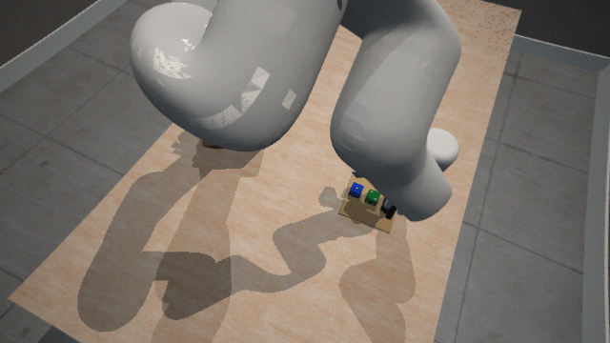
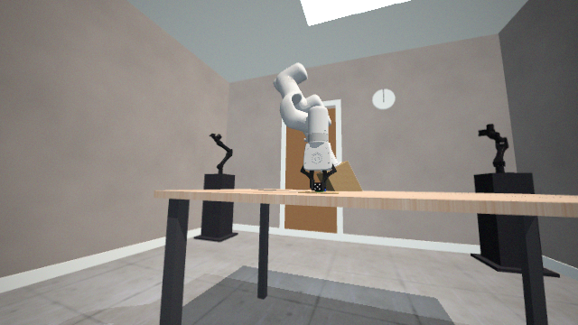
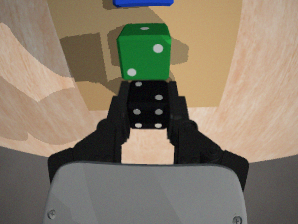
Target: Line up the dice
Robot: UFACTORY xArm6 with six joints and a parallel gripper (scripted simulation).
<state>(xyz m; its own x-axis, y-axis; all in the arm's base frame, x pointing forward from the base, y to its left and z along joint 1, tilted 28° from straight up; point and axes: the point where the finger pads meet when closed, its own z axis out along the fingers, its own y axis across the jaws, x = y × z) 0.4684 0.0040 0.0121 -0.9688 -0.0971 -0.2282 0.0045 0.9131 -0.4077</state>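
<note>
Now: hand 10 mm above the black die. Also, from my hand: tan mat 50 mm behind, 30 mm below; then green die 50 mm behind, 10 mm below; then blue die 90 mm behind, 10 mm below.
</note>
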